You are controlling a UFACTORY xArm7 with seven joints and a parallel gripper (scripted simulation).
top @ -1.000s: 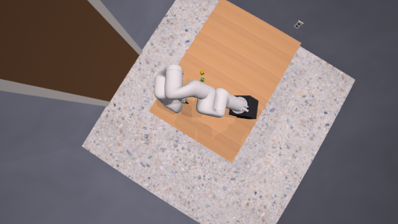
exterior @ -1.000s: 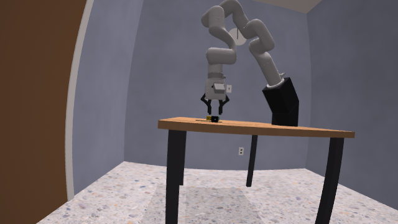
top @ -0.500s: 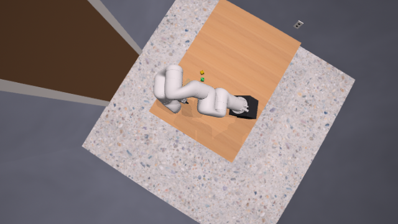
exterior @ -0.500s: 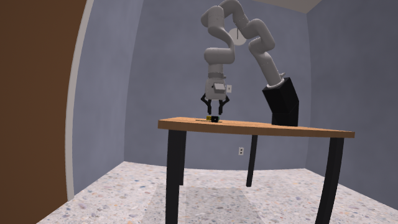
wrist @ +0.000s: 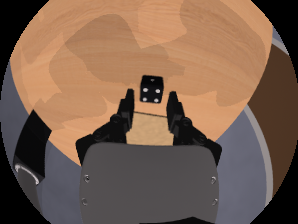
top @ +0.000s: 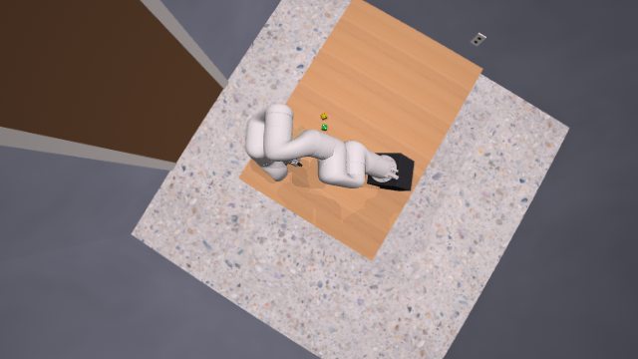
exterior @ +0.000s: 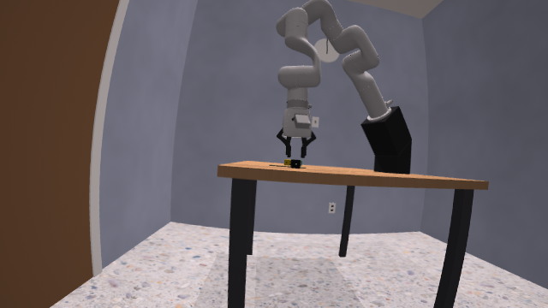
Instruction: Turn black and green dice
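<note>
Now: hand 40 mm above the black die. Also, from my hand: yellow die 320 mm to the right, 40 mm below, 10 mm behind; tan mat 140 mm to the right, 50 mm below, 10 mm ahead; green die 270 mm to the right, 50 mm behind, 40 mm below.
</note>
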